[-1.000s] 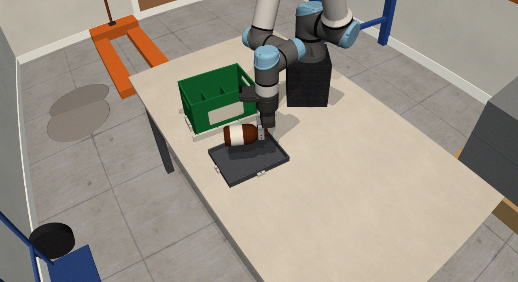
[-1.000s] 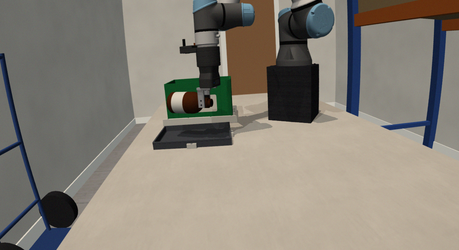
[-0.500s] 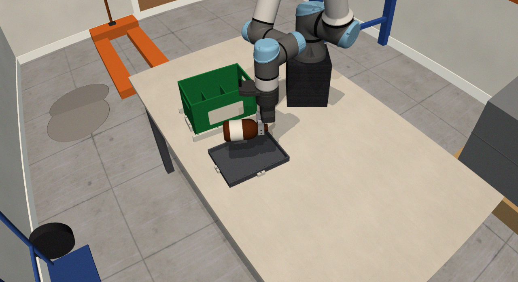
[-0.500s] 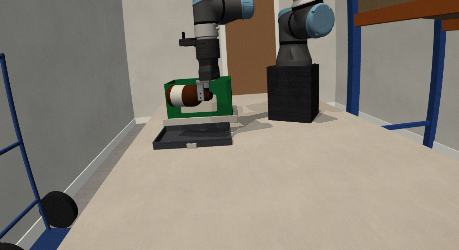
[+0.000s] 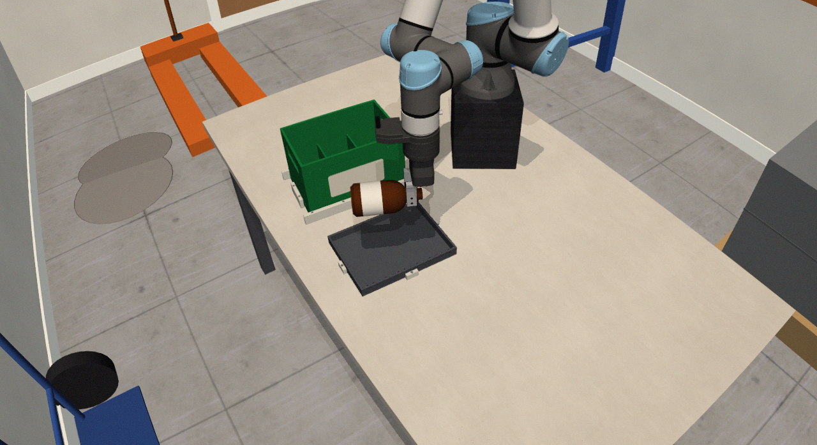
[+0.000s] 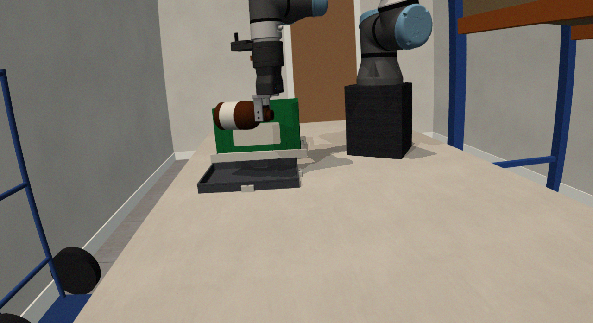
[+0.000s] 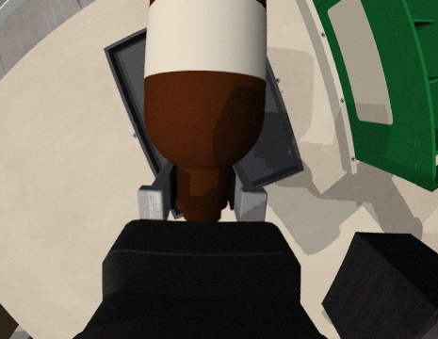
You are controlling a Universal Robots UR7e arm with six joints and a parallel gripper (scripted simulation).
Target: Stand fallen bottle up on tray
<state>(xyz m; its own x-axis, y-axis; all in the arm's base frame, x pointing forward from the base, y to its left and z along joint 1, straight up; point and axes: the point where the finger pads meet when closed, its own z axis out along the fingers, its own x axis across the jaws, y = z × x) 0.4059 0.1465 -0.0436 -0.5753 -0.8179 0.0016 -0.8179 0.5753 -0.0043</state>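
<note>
Now: the brown bottle 4 cm ahead of my hand, 3 cm to the right of it and 1 cm below it. Round my hand: green crate 30 cm to the right, 9 cm below, 3 cm behind; then tray 16 cm below, 4 cm ahead, 3 cm to the right.
</note>
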